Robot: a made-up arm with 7 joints. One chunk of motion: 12 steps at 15 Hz.
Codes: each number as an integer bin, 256 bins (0 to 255) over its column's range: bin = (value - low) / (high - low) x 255, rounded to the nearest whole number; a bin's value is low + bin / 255 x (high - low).
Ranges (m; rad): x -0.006..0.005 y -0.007..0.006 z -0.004..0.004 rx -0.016..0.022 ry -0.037..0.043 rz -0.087..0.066
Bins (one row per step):
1: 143 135 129 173 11 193
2: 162 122 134 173 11 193
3: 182 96 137 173 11 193
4: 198 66 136 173 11 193
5: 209 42 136 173 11 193
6: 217 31 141 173 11 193
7: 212 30 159 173 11 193
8: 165 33 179 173 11 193
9: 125 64 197 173 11 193
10: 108 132 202 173 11 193
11: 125 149 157 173 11 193
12: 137 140 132 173 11 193
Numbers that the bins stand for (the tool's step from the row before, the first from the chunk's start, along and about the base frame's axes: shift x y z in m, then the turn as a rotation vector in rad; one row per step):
1: 0.00017 -0.00012 0.00005 0.00978 -0.03355 0.02880
2: 0.00099 -0.00078 0.00020 0.00978 -0.03355 0.02880
3: 0.00185 -0.00211 0.00030 0.00978 -0.03355 0.02880
4: 0.00254 -0.00364 0.00027 0.00978 -0.03355 0.02880
5: 0.00302 -0.00486 0.00027 0.00978 -0.03355 0.02880
6: 0.00336 -0.00542 0.00042 0.00978 -0.03355 0.02880
7: 0.00315 -0.00547 0.00099 0.00978 -0.03355 0.02880
8: 0.00112 -0.00532 0.00162 0.00978 -0.03355 0.02880
9: -0.00061 -0.00374 0.00218 0.00978 -0.03355 0.02880
10: -0.00134 -0.00027 0.00234 0.00978 -0.03355 0.02880
11: -0.00061 0.00060 0.00093 0.00978 -0.03355 0.02880
12: -0.00009 0.00014 0.00014 0.00978 -0.03355 0.02880

